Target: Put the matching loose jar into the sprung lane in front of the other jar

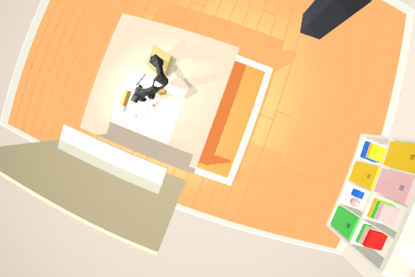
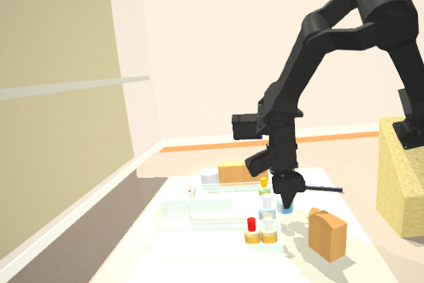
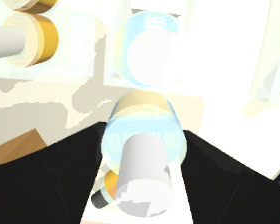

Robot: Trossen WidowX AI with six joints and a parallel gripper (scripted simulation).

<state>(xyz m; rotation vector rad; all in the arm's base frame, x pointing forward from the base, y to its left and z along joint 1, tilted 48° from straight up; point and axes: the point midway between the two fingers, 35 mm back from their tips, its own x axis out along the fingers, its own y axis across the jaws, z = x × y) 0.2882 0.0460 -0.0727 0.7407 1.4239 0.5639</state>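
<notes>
Now: gripper tip 190 mm short of the clear sprung lane, 40 mm to the left of it and 30 mm above it. From my gripper tip the other things lie so: dark rod 120 mm behind, 140 mm to the right, 40 mm below.
</notes>
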